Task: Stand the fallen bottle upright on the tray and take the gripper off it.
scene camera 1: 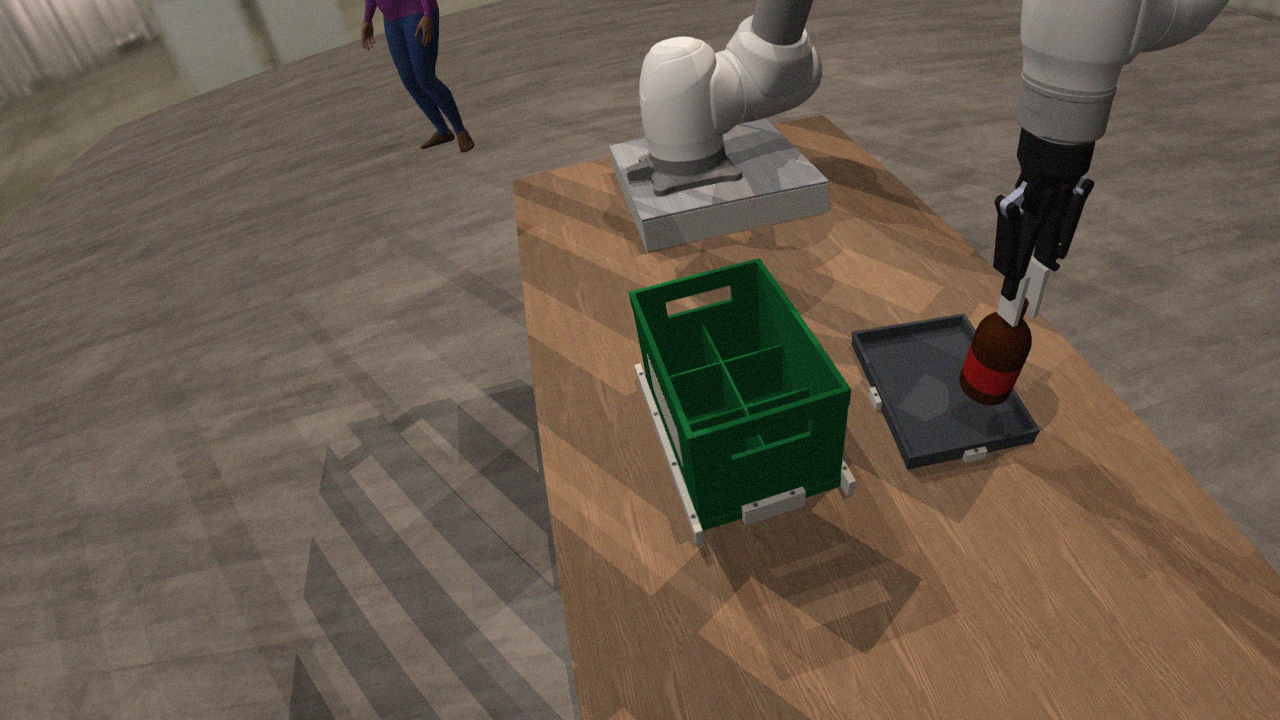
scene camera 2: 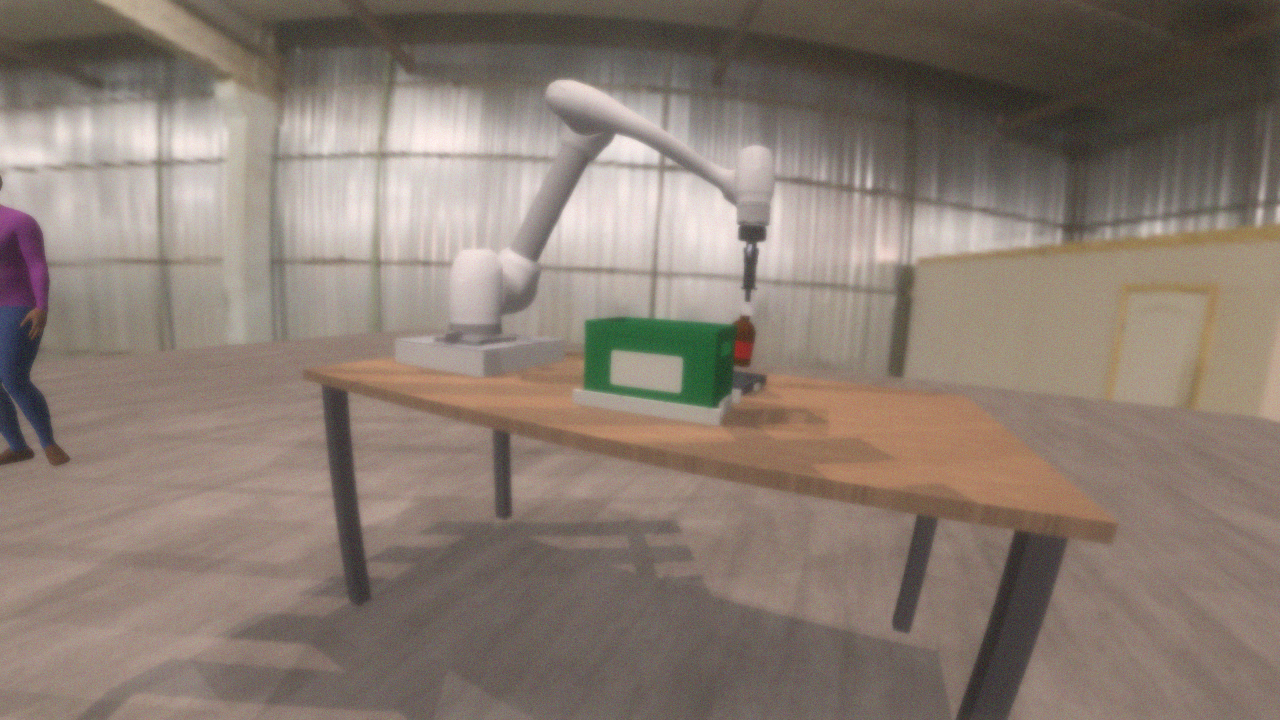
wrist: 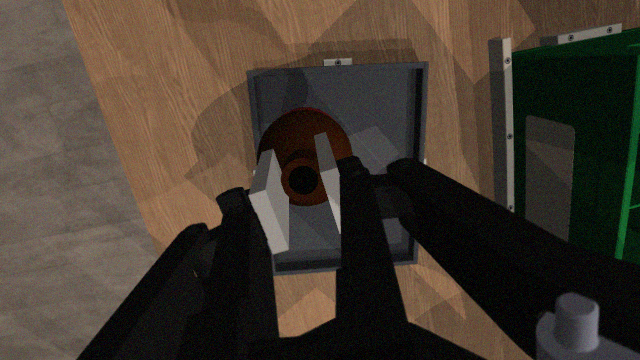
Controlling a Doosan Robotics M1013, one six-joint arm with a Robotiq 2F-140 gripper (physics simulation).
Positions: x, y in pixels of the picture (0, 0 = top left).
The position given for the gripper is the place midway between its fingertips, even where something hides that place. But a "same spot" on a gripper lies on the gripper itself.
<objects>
gripper: scene camera 1; scene camera 2 747, 315; wrist
brown bottle: scene camera 1; scene camera 2; wrist 291, 136
same spot on brown bottle: [scene camera 2: 746, 332] = [scene camera 1: 991, 352]
same spot on gripper: [scene camera 1: 1018, 231] = [wrist: 496, 235]
</objects>
